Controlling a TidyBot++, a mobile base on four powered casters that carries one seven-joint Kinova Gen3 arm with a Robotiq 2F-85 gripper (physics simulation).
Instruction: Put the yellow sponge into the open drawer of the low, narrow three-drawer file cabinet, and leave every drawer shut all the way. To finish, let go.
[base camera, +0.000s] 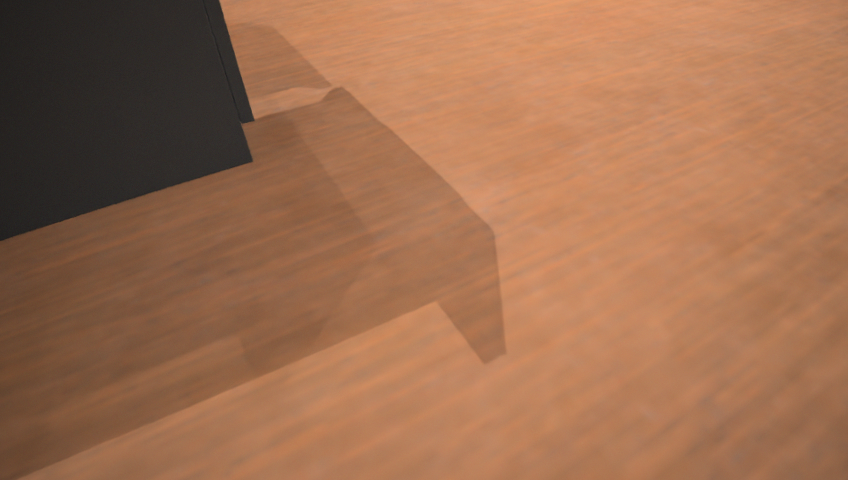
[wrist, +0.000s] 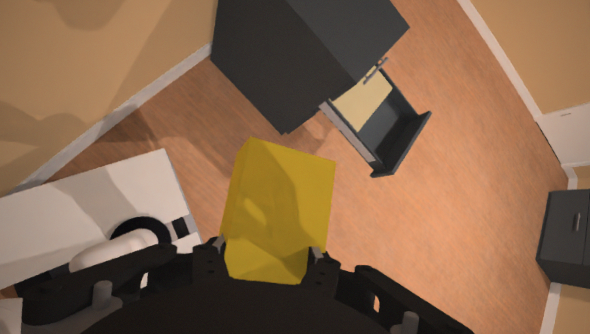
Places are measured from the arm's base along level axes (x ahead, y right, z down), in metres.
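Pixels of known places: gripper, between the fingertips: (wrist: 268, 249).
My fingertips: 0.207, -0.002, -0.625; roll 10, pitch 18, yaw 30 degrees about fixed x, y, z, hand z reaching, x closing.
Ahead of a thing's pixels: the offset from my fingertips to its middle, as dx, dy, dz. "pt": to the spot under its first point. Level surfaces: height alone.
The yellow sponge @[+0.007, -0.015, -0.005] (wrist: 280, 200) is between the fingers of my gripper (wrist: 268, 249), which is shut on it and holds it above the floor in the wrist view. The dark file cabinet (wrist: 285, 60) (base camera: 107, 107) stands at the top middle of the wrist view and at the upper left of the base view. One low drawer (wrist: 395, 135) is pulled open, right of the sponge; a pale yellow surface shows inside its part nearest the cabinet. A handle @[pt +0.708, -0.268, +0.453] (wrist: 375, 71) shows on the cabinet front above it. The fronts of the other drawers are mostly hidden.
The white robot base (wrist: 135, 185) is at the lower left of the wrist view. A wall with a white baseboard (wrist: 120, 112) runs behind the cabinet. Another dark cabinet (wrist: 562, 230) stands at the far right. Wooden floor @[dz +1.021] (wrist: 450, 200) (base camera: 654, 237) lies around the open drawer.
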